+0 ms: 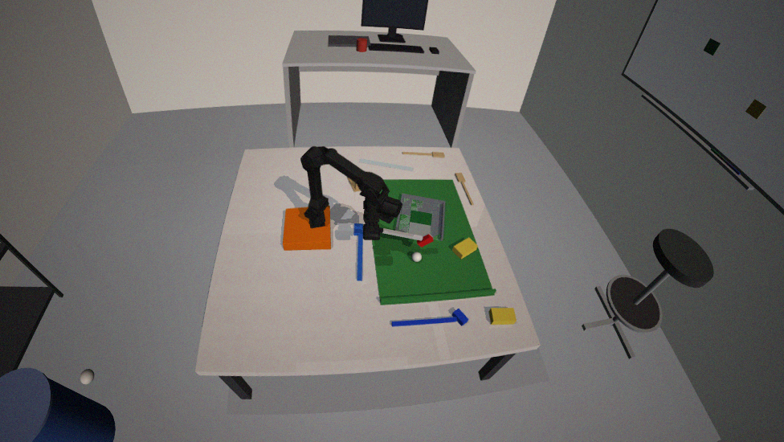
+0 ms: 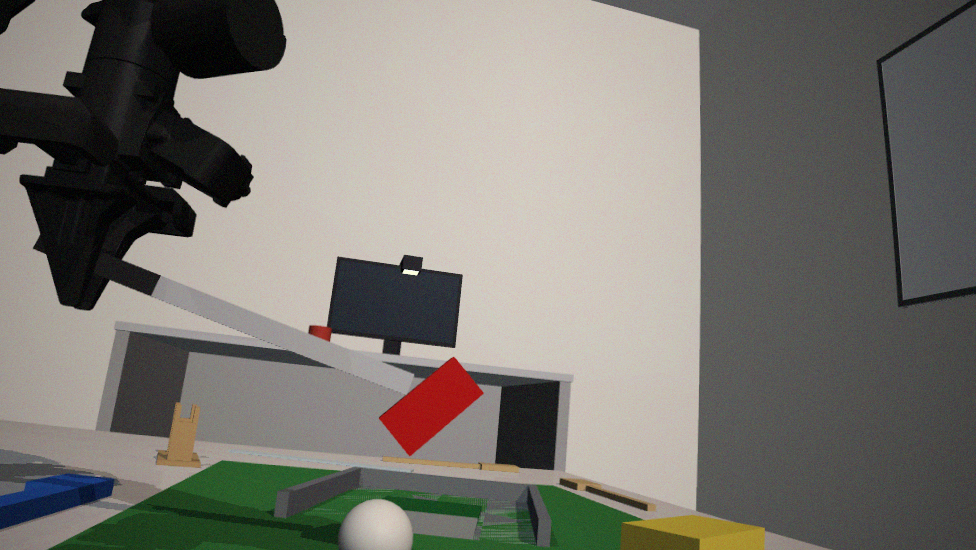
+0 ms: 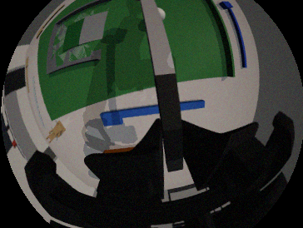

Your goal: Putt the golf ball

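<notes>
Now: gripper tip 120 mm short of the red putter and 20 mm to the left of it. Also, from my gripper tip: white golf ball (190 mm ahead, 110 mm below, 70 mm to the right); then green mat (280 mm ahead, 140 mm below, 80 mm to the left); then tan stand (460 mm to the left, 100 mm below, 40 mm ahead).
</notes>
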